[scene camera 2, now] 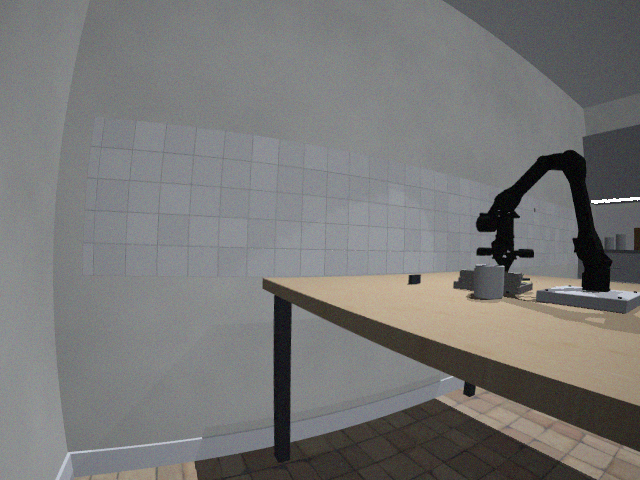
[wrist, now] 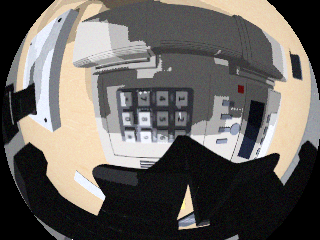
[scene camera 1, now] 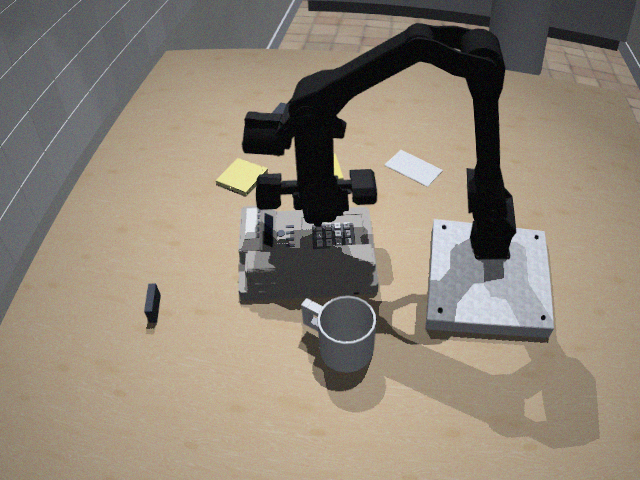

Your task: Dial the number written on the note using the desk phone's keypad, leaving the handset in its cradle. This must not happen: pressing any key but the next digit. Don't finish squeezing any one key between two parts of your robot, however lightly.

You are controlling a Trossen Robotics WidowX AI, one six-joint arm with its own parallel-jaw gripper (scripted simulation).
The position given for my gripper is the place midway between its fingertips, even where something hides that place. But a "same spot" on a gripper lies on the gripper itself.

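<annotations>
You'd see my gripper in scene camera 2 [503, 278], and it's there in scene camera 1 and in the wrist view too. On my gripper, [scene camera 1: 297, 201] and [wrist: 276, 183] are the same spot.
</annotations>
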